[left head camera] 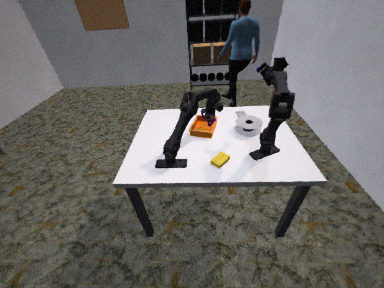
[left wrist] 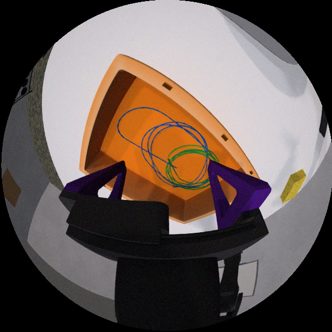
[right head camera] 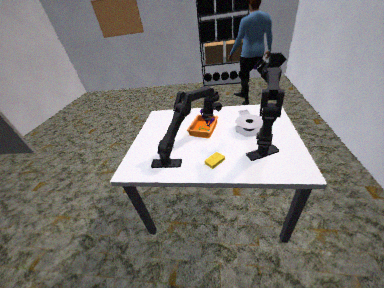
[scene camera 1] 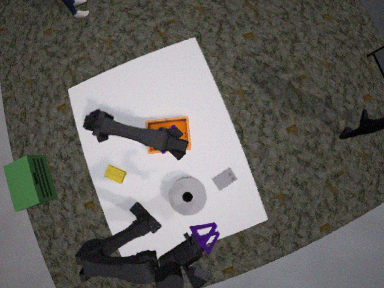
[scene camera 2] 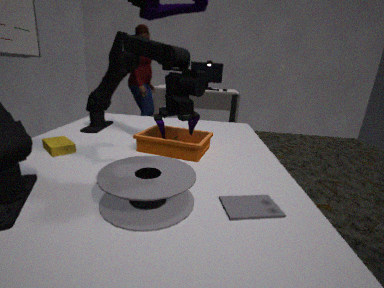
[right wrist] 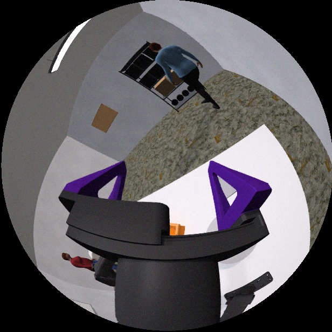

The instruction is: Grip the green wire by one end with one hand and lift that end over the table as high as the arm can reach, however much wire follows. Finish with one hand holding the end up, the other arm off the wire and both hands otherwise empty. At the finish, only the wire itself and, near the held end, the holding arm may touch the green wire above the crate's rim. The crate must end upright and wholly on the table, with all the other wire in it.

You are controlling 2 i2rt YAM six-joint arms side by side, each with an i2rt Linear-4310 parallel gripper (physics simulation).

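Seen in the pictures: left gripper, between the fingertips: (left head camera: 206,122) (right head camera: 206,122) (scene camera 2: 177,136); right gripper, between the fingertips: (left head camera: 261,73) (right head camera: 260,70) (scene camera 1: 217,228); left arm's base, origin of its link: (left head camera: 171,163) (right head camera: 166,163) (scene camera 2: 98,127); right arm's base, origin of its link: (left head camera: 264,152) (right head camera: 262,153) (scene camera 1: 145,217) (scene camera 2: 7,200).
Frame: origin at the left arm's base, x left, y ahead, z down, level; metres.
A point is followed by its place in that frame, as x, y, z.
Note:
The green wire (left wrist: 192,188) lies coiled in the orange crate (left head camera: 202,133) @(-0.206, 0.272, -0.037) (right head camera: 200,133) @(-0.205, 0.272, -0.036) (scene camera 1: 188,125) @(-0.214, 0.502, -0.059) (scene camera 2: 172,148) @(-0.306, 0.382, -0.032) (left wrist: 95,107), in the left wrist view. The blue wire (left wrist: 145,107) lies in larger loops that overlap the green coil. The crate stands upright on the table. My left gripper (left wrist: 166,164) (scene camera 2: 177,135) @(-0.243, 0.390, -0.054) (left head camera: 209,120) @(-0.243, 0.390, -0.054) is open above the crate's inside, fingertips near rim height; one fingertip appears beside the green coil's edge in the left wrist view. No wire shows between the fingers. My right gripper (right wrist: 167,165) (scene camera 1: 205,236) is open and empty, raised high, away from the crate.
A grey spool (left head camera: 241,127) @(-0.494, 0.297, -0.060) (scene camera 1: 175,195) @(-0.532, 0.306, -0.065) (scene camera 2: 115,180) @(-0.605, 0.308, -0.065) stands on the table (left head camera: 150,175) @(0.118, -0.092, 0.000) between the crate and the right arm. A flat grey plate (scene camera 1: 224,178) @(-0.554, 0.582, -0.006) (scene camera 2: 250,206) @(-0.565, 0.581, -0.006) lies past the spool. A yellow block (left head camera: 220,159) @(-0.310, -0.003, -0.030) (right head camera: 215,160) @(-0.316, -0.009, -0.030) (scene camera 1: 115,174) @(-0.314, 0.017, -0.030) lies between the arm bases.

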